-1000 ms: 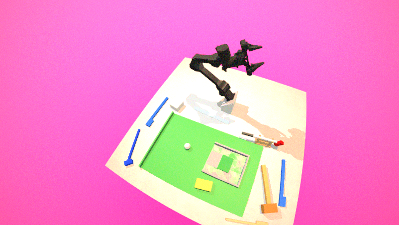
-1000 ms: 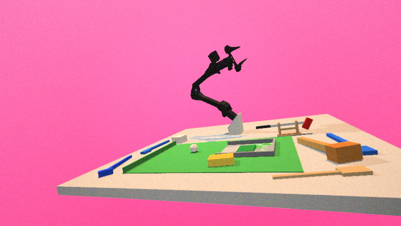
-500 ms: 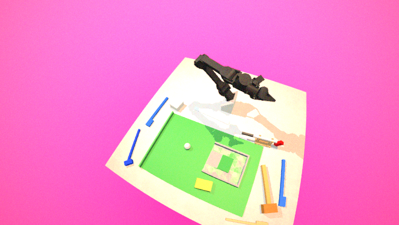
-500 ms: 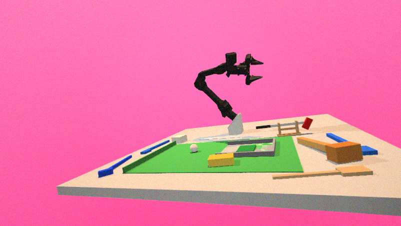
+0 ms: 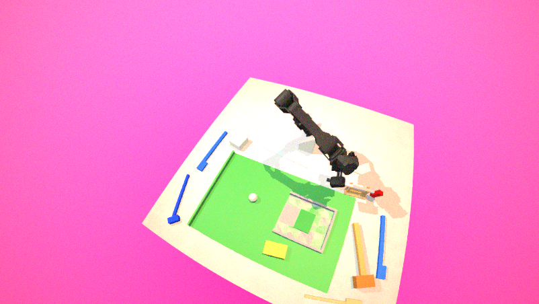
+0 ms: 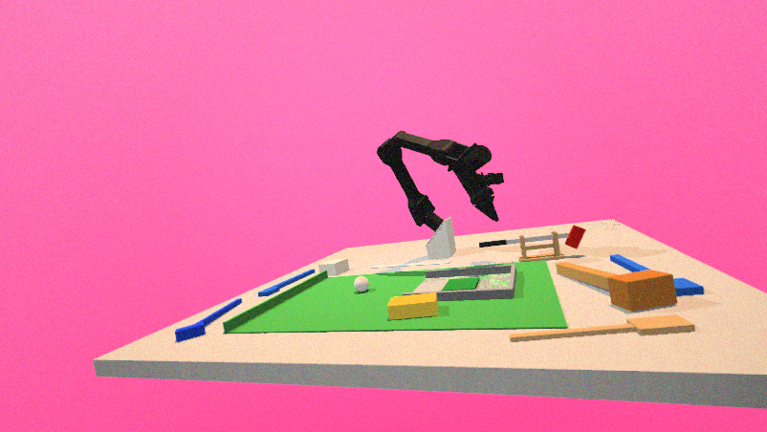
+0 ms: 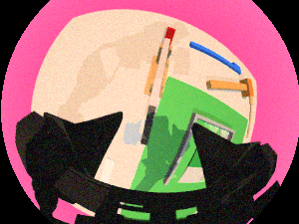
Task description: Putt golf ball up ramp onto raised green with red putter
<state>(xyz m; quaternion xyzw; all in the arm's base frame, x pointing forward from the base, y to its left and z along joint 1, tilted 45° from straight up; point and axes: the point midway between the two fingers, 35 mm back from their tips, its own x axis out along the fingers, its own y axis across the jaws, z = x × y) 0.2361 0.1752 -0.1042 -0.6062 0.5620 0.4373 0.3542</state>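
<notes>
The red putter is 9 cm to the left of my gripper tip, 7 cm below it and 2 cm behind it. The rest, counted from my gripper tip: wooden stand: 11 cm to the left, 10 cm below, 1 cm behind; then yellow block: 40 cm ahead, 18 cm to the right, 11 cm below; then white golf ball: 38 cm to the right, 21 cm ahead, 11 cm below.
</notes>
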